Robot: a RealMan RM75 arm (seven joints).
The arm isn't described. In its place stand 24 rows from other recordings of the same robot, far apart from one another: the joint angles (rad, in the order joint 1, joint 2, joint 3, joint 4, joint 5, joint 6, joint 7), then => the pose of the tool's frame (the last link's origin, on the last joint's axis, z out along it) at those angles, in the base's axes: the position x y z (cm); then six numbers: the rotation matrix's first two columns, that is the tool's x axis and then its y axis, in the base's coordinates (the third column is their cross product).
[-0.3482 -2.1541 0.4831 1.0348 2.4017 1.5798 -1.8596] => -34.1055, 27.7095, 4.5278, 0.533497, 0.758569, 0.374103, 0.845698, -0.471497, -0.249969
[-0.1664 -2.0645 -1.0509 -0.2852 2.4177 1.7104 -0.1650] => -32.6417, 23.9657, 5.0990, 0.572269, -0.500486, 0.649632, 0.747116, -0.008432, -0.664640
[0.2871 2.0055 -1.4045 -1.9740 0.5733 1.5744 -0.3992] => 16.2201, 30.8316, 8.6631, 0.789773, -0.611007, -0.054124, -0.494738, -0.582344, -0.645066
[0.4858 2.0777 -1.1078 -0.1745 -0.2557 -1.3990 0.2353] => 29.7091, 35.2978, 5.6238, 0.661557, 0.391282, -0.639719, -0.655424, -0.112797, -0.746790
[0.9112 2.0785 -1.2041 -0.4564 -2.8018 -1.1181 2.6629] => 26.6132, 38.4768, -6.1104, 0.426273, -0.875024, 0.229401, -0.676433, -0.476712, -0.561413
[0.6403 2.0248 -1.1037 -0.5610 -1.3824 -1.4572 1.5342] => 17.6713, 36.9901, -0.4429, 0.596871, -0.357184, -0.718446, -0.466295, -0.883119, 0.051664
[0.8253 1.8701 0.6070 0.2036 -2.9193 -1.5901 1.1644] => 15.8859, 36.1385, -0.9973, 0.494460, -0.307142, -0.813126, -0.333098, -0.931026, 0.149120
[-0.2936 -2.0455 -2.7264 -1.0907 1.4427 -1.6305 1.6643] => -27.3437, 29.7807, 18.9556, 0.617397, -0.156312, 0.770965, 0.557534, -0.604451, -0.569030
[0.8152 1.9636 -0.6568 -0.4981 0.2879 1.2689 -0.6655] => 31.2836, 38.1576, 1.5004, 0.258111, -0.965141, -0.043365, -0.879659, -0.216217, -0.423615
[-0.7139 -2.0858 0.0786 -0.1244 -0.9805 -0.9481 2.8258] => -25.6368, 33.9776, -11.9630, 0.925510, 0.038440, 0.376768, 0.251631, -0.805915, -0.535894
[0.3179 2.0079 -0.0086 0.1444 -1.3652 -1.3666 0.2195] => 38.1593, 27.0828, 2.3723, 0.674559, 0.061290, -0.735672, -0.737236, 0.004461, -0.675621
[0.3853 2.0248 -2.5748 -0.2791 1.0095 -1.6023 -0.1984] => 27.7128, 29.8787, 1.0904, 0.737773, 0.491159, -0.463093, -0.448237, -0.156515, -0.880106
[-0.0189 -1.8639 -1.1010 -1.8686 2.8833 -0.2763 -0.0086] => -12.8570, 30.4977, 2.7791, 0.860752, 0.088510, 0.501270, 0.470847, -0.512624, -0.717997
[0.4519 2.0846 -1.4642 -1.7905 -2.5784 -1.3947 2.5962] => 11.6274, 34.8008, 4.0520, 0.910656, -0.411114, -0.041133, -0.353017, -0.722489, -0.594465
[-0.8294 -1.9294 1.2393 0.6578 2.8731 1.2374 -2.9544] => -29.1412, 41.0392, 3.5397, 0.246489, 0.969135, -0.004435, 0.645685, -0.167632, -0.744977
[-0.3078 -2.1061 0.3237 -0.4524 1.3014 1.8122 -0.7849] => -27.7285, 20.7788, -5.1099, -0.194735, 0.003810, 0.980849, 0.906590, -0.381002, 0.181472
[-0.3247 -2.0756 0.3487 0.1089 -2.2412 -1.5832 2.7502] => -36.0392, 27.3414, 7.9316, 0.615218, -0.382674, 0.689251, 0.755396, 0.035982, -0.654280
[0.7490 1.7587 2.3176 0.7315 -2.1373 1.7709 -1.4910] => 22.4310, 38.3924, 11.5404, 0.940256, -0.307573, -0.146007, -0.323569, -0.940678, -0.102122
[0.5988 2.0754 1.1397 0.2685 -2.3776 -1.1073 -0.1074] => 25.9583, 40.0904, 1.2204, 0.764988, 0.246079, -0.595180, -0.598933, -0.067962, -0.797910
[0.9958 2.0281 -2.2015 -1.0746 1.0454 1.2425 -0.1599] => 9.1215, 29.9430, -14.0528, 0.758725, -0.471915, 0.449035, -0.442587, -0.879242, -0.176211
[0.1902 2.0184 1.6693 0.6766 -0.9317 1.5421 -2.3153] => 24.6399, 26.2729, -0.5117, 0.620932, 0.116130, -0.775214, -0.270865, -0.896257, -0.351220
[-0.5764 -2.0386 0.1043 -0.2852 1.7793 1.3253 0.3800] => -25.1108, 31.3330, -7.5801, 0.861457, -0.406458, 0.304440, 0.070907, -0.497346, -0.864650
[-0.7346 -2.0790 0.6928 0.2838 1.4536 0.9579 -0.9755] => -24.4100, 42.3725, -2.0257, 0.713201, 0.187630, 0.675381, 0.631752, -0.589512, -0.503354
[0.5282 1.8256 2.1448 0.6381 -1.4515 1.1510 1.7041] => 27.4322, 40.9977, 10.8534, -0.588418, 0.382437, 0.712394, 0.752810, 0.580611, 0.310109
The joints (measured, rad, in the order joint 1, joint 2, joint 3, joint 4, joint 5, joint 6, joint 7), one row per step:
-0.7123 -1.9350 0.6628 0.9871 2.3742 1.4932 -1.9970
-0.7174 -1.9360 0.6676 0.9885 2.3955 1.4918 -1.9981
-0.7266 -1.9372 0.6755 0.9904 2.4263 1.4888 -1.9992
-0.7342 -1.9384 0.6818 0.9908 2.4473 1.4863 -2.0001
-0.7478 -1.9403 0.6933 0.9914 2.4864 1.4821 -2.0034
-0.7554 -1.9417 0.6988 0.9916 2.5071 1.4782 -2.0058
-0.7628 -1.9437 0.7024 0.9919 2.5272 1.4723 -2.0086
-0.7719 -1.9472 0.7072 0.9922 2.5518 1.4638 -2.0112
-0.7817 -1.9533 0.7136 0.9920 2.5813 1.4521 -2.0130
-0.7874 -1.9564 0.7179 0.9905 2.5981 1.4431 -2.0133
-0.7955 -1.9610 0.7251 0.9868 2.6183 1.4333 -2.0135
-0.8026 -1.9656 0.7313 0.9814 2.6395 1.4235 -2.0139
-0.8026 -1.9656 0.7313 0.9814 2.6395 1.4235 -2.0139
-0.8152 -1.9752 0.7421 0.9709 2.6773 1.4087 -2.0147
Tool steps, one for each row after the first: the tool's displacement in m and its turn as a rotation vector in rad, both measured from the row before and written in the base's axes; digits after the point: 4 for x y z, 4 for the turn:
-0.0003 0.0007 -0.0010 -0.0065 0.0213 0.0023
0.0003 0.0015 -0.0012 -0.0087 0.0322 0.0007
0.0007 0.0013 -0.0012 -0.0067 0.0220 -0.0007
0.0011 0.0023 -0.0019 -0.0117 0.0404 0.0005
0.0007 0.0015 -0.0009 -0.0040 0.0209 0.0004
0.0006 0.0016 -0.0007 -0.0007 0.0191 0.0011
0.0009 0.0021 -0.0012 -0.0006 0.0236 0.0000
0.0009 0.0022 -0.0023 -0.0013 0.0283 -0.0006
0.0003 0.0015 -0.0013 0.0004 0.0172 -0.0011
0.0010 0.0017 -0.0026 -0.0038 0.0207 -0.0025
0.0001 0.0013 -0.0028 -0.0043 0.0205 0.0000
0.0000 0.0000 0.0000 0.0000 0.0000 0.0000
0.0003 0.0018 -0.0058 -0.0115 0.0350 0.0002

